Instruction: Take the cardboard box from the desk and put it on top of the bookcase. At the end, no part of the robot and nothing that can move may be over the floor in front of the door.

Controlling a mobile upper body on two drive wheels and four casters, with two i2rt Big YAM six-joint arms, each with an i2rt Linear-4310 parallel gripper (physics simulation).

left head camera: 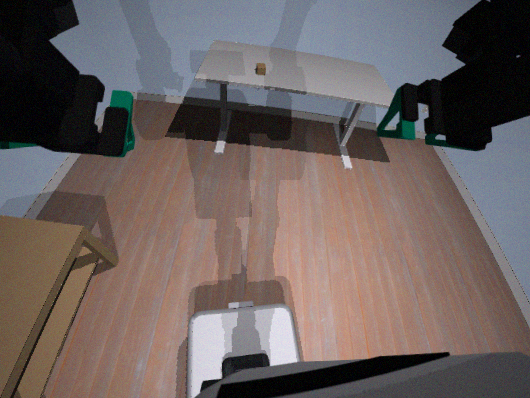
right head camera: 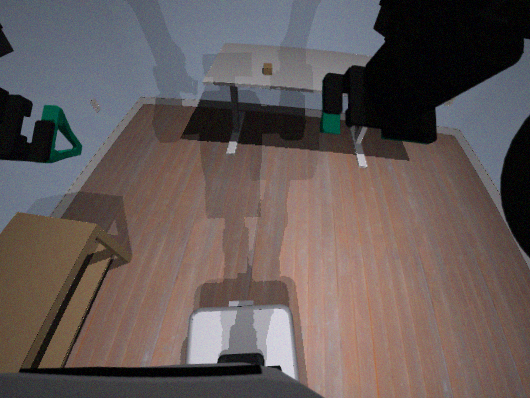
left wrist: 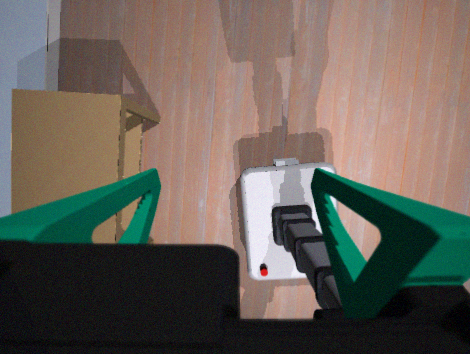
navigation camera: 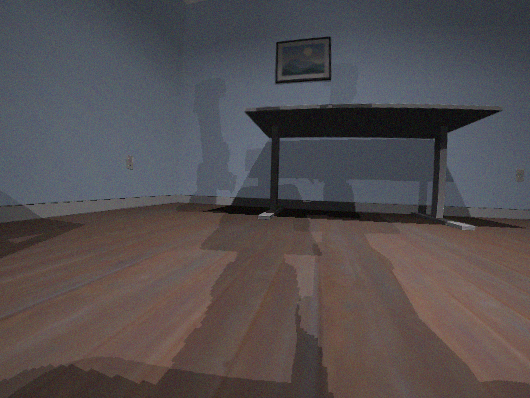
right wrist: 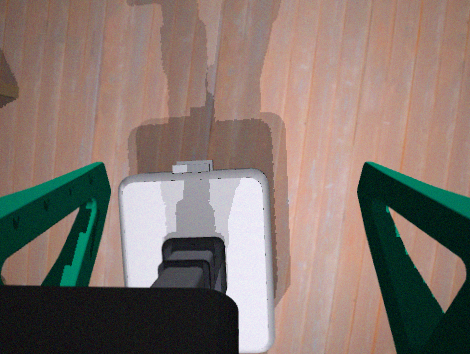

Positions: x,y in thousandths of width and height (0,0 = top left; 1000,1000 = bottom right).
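Observation:
A low wooden bench (right head camera: 110,672) is part of what I see. The grey desk (navigation camera: 795,305) is there as well, and I find it again at (left head camera: 429,160) and at (right head camera: 448,165). As for my right gripper (right head camera: 665,330), it also appears at (left head camera: 759,343) and at (right wrist: 499,499), while my left gripper (left head camera: 180,356) is visible at (right head camera: 95,373) too, and at (left wrist: 501,501).

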